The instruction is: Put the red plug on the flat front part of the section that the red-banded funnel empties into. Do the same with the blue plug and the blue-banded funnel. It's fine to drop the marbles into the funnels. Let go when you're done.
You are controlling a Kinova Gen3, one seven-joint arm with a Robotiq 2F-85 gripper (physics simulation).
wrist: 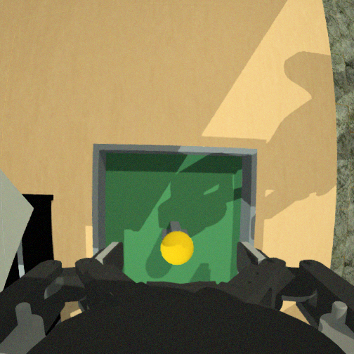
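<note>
A yellow ball (177, 254) shows low in the wrist view, with a small grey piece (173, 227) partly showing behind it. Both are over the green floor (132, 200) of a grey-walled tray (99, 200). My gripper (179, 255) is open, its fingertips left and right of the yellow ball in the picture, with nothing held. The height of the fingertips over the tray is hard to tell. The tray's near part is hidden by the gripper. The red plug, the blue plug and the banded funnels do not show.
The tray stands on a tan wooden surface (125, 65). A pale grey panel (11, 220) and a black shape (42, 225) are at the left, close to the left finger. A mottled grey-green surface (345, 115) lies beyond the wood's right edge. Arm shadows cross the tray and wood.
</note>
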